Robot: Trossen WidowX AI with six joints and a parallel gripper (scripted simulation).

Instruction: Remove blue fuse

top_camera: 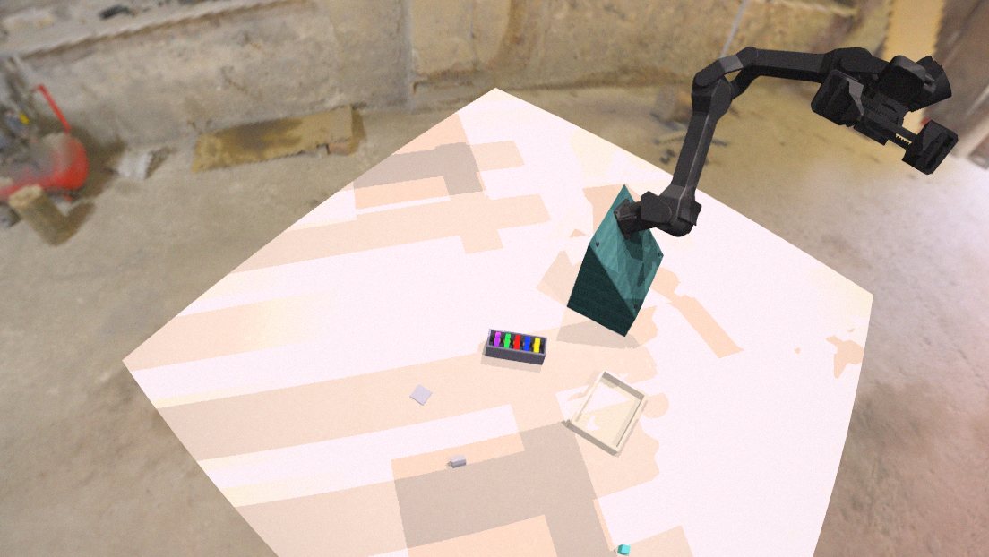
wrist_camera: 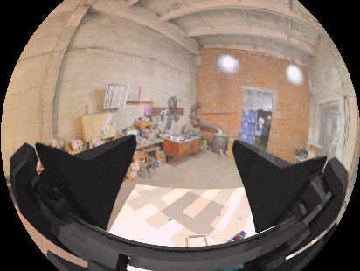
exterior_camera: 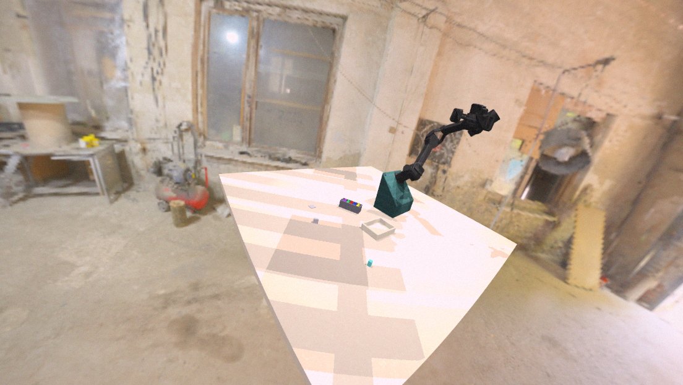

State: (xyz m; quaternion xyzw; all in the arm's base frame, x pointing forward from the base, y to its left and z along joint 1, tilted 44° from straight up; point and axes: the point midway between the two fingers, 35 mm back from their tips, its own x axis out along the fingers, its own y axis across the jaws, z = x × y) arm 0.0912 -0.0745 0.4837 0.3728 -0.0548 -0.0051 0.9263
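Now: gripper tip 570 mm above the blue fuse, 300 mm to the left of it and 210 mm short of it. The rest, counted from my gripper tip: pale tray: 590 mm below, 220 mm ahead, 110 mm to the right.
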